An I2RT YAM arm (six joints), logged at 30 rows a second.
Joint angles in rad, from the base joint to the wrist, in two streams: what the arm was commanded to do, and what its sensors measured. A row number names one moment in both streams.
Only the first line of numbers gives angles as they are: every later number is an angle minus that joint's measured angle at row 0.
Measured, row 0:
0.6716, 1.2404, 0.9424, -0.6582, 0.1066, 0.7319
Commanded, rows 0 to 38:
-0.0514, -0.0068, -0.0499, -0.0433, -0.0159, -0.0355
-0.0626, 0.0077, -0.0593, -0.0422, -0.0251, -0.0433
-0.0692, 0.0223, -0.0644, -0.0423, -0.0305, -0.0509
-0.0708, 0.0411, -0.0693, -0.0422, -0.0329, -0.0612
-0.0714, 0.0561, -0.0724, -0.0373, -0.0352, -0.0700
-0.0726, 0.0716, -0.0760, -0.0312, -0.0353, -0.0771
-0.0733, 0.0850, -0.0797, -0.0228, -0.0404, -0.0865
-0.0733, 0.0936, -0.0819, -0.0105, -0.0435, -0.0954
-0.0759, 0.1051, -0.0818, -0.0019, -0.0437, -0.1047
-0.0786, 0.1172, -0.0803, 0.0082, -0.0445, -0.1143
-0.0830, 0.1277, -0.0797, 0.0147, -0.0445, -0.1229
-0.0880, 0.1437, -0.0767, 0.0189, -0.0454, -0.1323
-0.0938, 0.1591, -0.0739, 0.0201, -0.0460, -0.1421
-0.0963, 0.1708, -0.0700, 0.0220, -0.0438, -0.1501
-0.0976, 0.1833, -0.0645, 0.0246, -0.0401, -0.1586
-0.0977, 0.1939, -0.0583, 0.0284, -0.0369, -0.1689
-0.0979, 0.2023, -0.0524, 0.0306, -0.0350, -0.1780
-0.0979, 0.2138, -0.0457, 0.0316, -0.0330, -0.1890
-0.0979, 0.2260, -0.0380, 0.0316, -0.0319, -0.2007
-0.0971, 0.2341, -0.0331, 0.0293, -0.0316, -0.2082
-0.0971, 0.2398, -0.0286, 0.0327, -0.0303, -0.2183
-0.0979, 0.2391, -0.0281, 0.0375, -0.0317, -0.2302
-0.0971, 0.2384, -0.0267, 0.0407, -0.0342, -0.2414
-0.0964, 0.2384, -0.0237, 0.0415, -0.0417, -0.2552
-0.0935, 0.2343, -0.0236, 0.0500, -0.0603, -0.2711
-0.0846, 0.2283, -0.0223, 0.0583, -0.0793, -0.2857
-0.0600, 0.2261, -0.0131, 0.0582, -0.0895, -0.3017
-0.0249, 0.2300, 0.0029, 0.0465, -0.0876, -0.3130
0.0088, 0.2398, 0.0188, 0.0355, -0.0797, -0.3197
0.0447, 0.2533, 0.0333, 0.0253, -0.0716, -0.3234
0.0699, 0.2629, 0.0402, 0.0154, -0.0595, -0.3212
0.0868, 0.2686, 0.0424, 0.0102, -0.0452, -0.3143
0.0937, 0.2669, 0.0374, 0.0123, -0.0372, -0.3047
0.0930, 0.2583, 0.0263, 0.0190, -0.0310, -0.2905
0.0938, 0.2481, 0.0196, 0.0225, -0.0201, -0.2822
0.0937, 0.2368, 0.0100, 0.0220, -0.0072, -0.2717
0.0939, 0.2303, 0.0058, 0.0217, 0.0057, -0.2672
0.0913, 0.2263, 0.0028, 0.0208, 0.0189, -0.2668
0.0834, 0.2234, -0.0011, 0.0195, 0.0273, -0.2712
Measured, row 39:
0.0931, 0.2487, 0.0176, 0.0484, -0.0278, -0.2804
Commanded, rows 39 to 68:
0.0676, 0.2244, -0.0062, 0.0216, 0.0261, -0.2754
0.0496, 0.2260, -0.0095, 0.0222, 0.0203, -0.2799
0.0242, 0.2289, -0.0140, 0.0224, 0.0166, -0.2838
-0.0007, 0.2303, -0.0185, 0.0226, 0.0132, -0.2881
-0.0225, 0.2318, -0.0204, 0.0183, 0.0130, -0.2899
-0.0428, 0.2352, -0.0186, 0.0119, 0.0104, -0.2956
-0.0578, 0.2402, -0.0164, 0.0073, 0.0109, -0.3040
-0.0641, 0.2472, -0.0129, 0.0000, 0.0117, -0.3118
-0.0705, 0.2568, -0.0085, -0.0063, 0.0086, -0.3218
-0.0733, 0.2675, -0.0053, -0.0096, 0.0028, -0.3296
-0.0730, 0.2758, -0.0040, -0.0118, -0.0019, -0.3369
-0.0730, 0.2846, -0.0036, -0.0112, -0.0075, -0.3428
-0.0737, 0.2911, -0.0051, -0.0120, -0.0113, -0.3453
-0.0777, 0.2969, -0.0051, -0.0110, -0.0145, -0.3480
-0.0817, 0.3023, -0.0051, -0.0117, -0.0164, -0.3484
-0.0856, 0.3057, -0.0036, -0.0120, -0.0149, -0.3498
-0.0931, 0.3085, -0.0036, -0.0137, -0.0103, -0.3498
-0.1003, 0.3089, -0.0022, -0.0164, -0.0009, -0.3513
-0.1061, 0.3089, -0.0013, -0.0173, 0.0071, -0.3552
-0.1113, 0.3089, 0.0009, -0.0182, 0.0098, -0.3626
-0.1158, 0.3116, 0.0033, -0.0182, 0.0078, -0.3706
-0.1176, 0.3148, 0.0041, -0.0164, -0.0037, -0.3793
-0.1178, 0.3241, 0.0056, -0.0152, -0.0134, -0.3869
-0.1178, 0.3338, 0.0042, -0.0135, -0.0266, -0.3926
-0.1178, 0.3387, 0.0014, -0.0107, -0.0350, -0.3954
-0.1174, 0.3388, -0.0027, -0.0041, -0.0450, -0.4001
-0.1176, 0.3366, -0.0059, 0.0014, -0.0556, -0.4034
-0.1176, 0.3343, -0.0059, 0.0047, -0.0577, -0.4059
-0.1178, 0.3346, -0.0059, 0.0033, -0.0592, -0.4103
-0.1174, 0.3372, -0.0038, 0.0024, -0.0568, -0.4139
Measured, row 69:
-0.1160, 0.3269, -0.0019, 0.0156, -0.0393, -0.3865
